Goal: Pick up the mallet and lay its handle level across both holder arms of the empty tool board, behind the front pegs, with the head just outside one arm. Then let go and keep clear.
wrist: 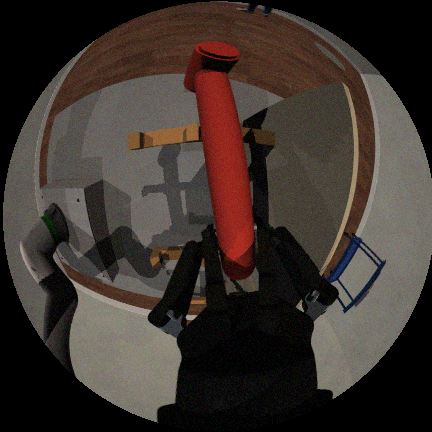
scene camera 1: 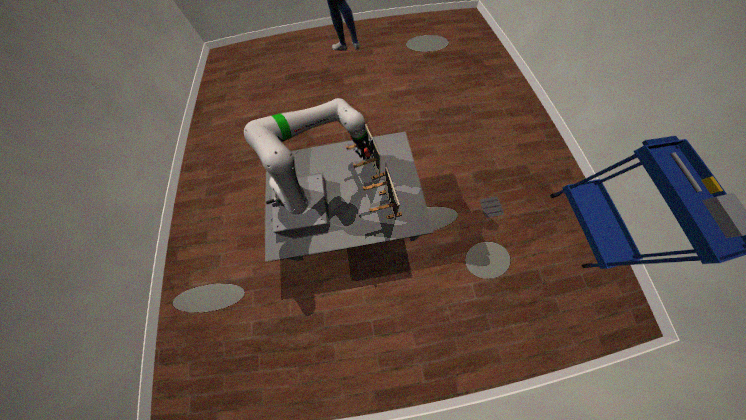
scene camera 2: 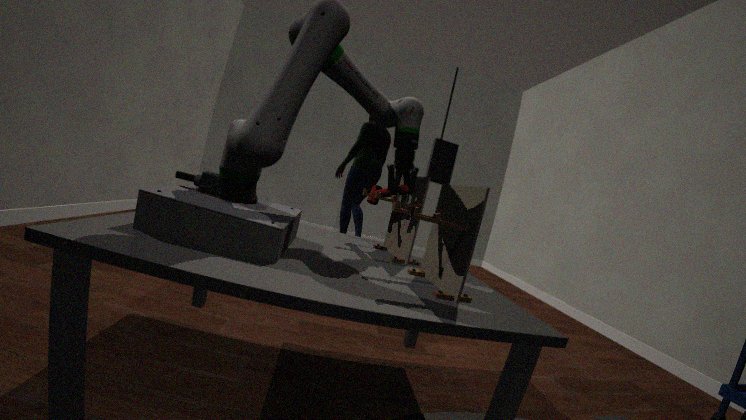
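Where they show: gripper, fingertip midpoint: (scene camera 1: 368, 158); arm's base, link origin: (wrist: 57, 221) (scene camera 2: 233, 197).
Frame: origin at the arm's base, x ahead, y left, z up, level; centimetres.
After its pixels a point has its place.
My gripper (scene camera 1: 363, 150) {y 4.9, x 58.3, z 7.7 cm} (scene camera 2: 402, 182) (wrist: 232, 212) {y 4.9, x 58.3, z 7.7 cm} points down and is shut on the red mallet's handle, near its tail end. The mallet (scene camera 1: 366, 151) {y 4.0, x 56.9, z 17.7 cm} (scene camera 2: 373, 195) (wrist: 223, 150) {y 13.9, x 55.1, z 15.7 cm} has its head beyond the far holder arm (wrist: 162, 137) {y 15.6, x 49.3, z 11.4 cm} in the wrist view. Its handle crosses over that arm between the front peg and the tool board (scene camera 2: 399, 240) {y 6.3, x 62.2, z -3.5 cm} (wrist: 310, 165) {y 13.7, x 62.0, z 18.1 cm}. The nearer holder arm (scene camera 1: 363, 163) {y -0.6, x 53.0, z 12.3 cm} (wrist: 172, 254) {y 0.3, x 49.2, z 11.4 cm} is partly hidden by the fingers in the wrist view. Whether the handle touches either arm cannot be told.
A second board (scene camera 1: 392, 192) {y -27.7, x 63.2, z 15.4 cm} (scene camera 2: 472, 234) {y -36.7, x 62.7, z 7.8 cm} with orange arms stands beside this one on the grey table (scene camera 1: 281, 247) {y -31.3, x -20.0, z -10.3 cm} (scene camera 2: 208, 276) {y -43.2, x 5.3, z -10.3 cm}. A dark box with a thin rod (scene camera 2: 443, 160) rises near the boards. A person (scene camera 1: 341, 23) (scene camera 2: 360, 172) stands beyond the table. A blue cart (scene camera 1: 602, 224) (wrist: 345, 260) stands off to the side.
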